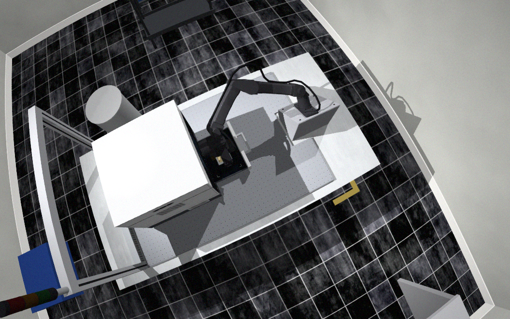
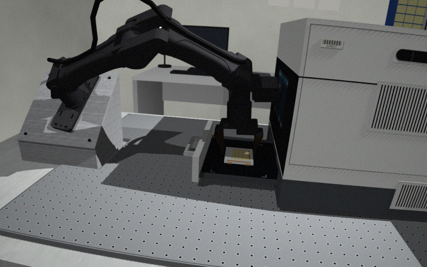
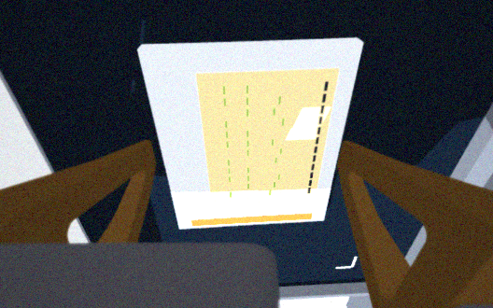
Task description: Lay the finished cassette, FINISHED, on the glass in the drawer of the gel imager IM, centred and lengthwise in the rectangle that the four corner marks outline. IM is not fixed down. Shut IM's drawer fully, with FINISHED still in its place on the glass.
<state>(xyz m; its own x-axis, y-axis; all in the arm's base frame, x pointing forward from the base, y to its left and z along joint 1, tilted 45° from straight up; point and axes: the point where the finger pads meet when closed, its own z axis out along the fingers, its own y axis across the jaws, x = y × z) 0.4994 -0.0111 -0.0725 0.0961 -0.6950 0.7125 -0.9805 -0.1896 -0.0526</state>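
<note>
Now: the drawer 1 cm ahead of my hand. Also, from my hand: finished cassette 1 cm ahead, 1 cm below; frame rail 67 cm ahead, 7 cm to the left, 54 cm above.
</note>
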